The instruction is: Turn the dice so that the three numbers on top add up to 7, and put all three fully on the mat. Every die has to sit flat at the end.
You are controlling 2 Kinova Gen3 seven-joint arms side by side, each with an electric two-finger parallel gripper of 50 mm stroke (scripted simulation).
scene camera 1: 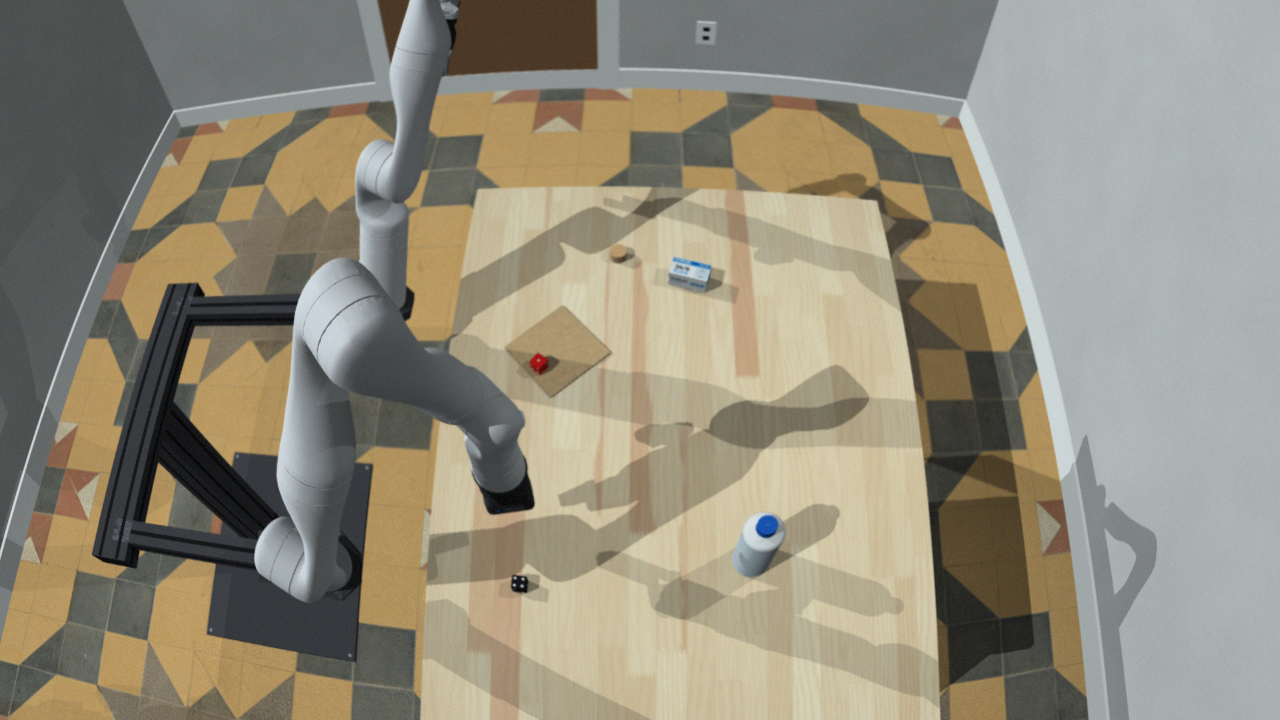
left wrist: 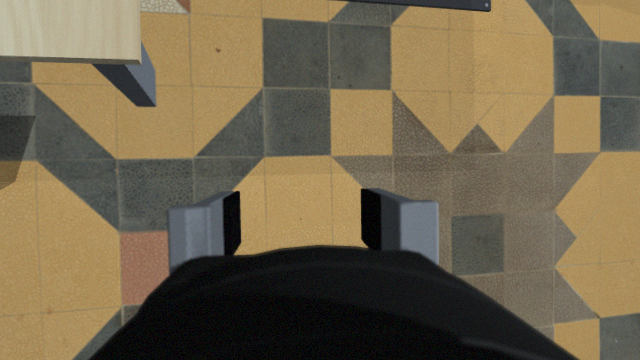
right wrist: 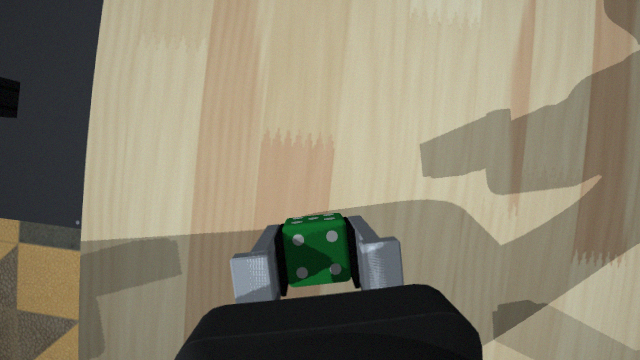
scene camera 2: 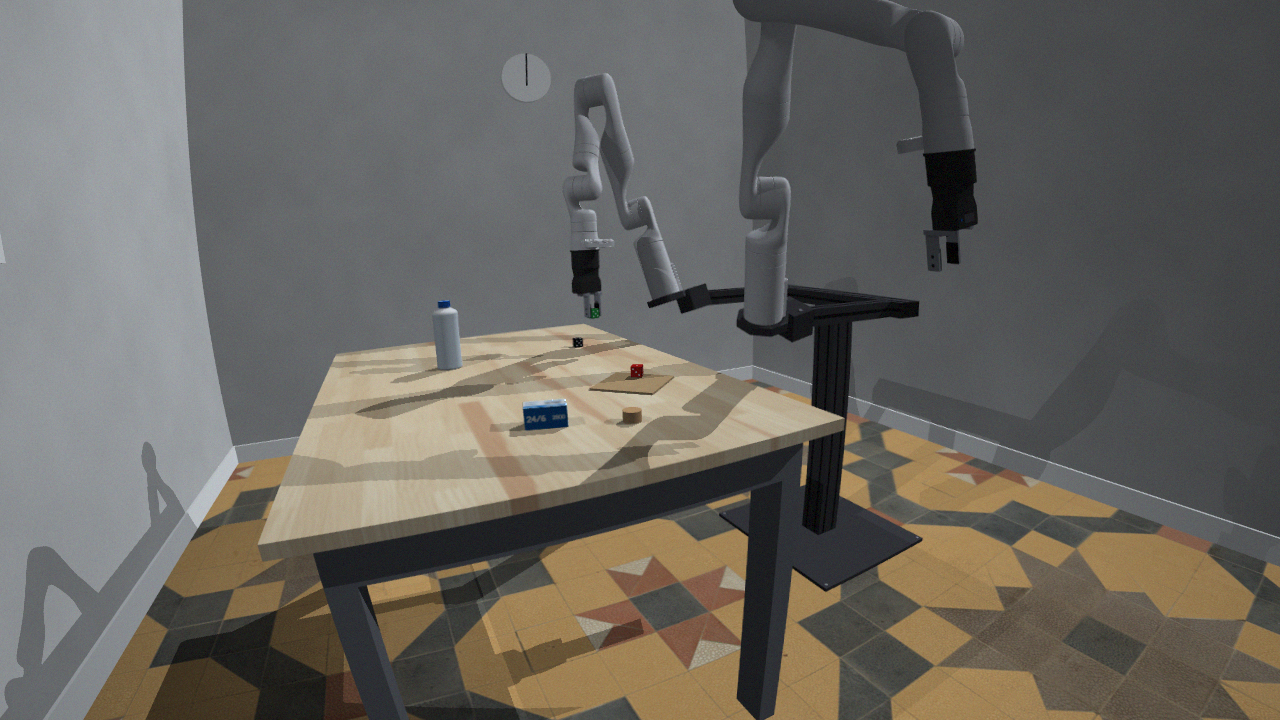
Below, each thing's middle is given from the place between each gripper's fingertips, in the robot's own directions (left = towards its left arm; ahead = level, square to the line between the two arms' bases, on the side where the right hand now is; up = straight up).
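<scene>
My right hand (scene camera 2: 593,316) is 10 mm above the green die (right wrist: 316,247). Counting from that right hand, I find the staples box (scene camera 2: 546,414) 100 mm below, 260 mm ahead and 520 mm to the left, while the brown square mat (scene camera 1: 571,349) is 120 mm below, 30 mm ahead and 340 mm to the left. The white bottle (scene camera 1: 759,542) is 40 mm below my right hand, 390 mm ahead of it and 40 mm to the right of it.
As for my left hand (scene camera 2: 944,266), the brown square mat is 280 mm below it, 330 mm ahead of it and 520 mm to the right of it. The white bottle is 200 mm below my left hand, 690 mm ahead of it and 900 mm to the right of it. Still from my left hand, the green die is 170 mm below, 300 mm ahead and 860 mm to the right, and the staples box is 260 mm below, 560 mm ahead and 340 mm to the right.
</scene>
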